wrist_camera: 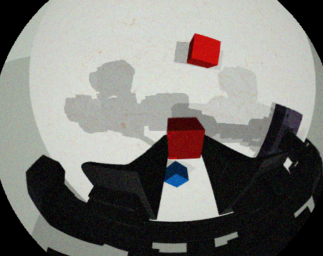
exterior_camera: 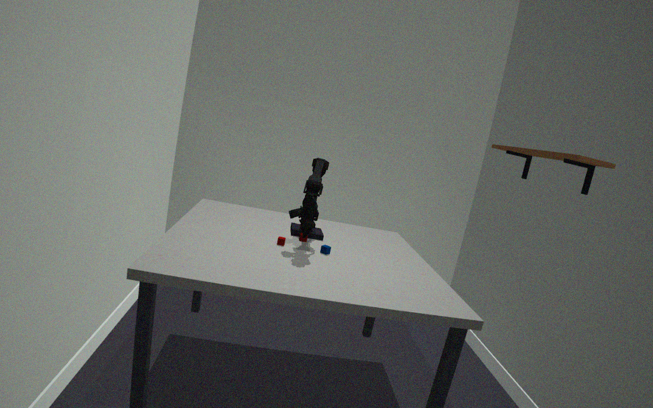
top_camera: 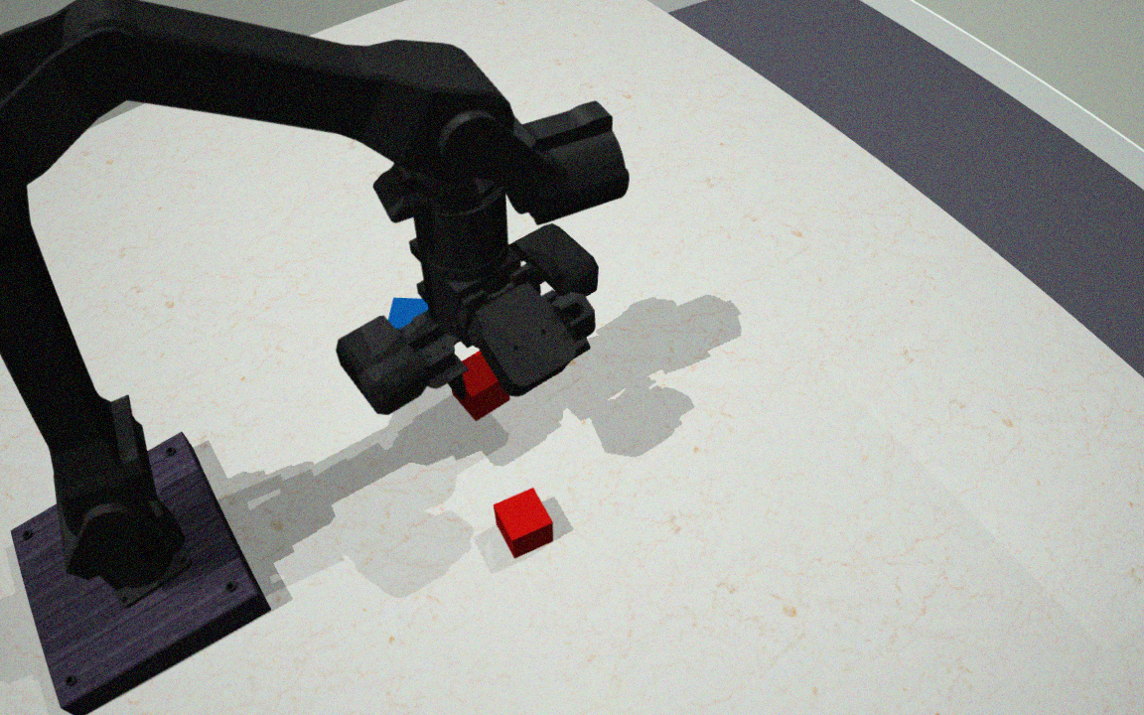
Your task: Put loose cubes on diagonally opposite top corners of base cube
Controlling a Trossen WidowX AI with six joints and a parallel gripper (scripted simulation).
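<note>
The blue base cube lies 12 cm to the left of my gripper tip and 4 cm below it.
</note>
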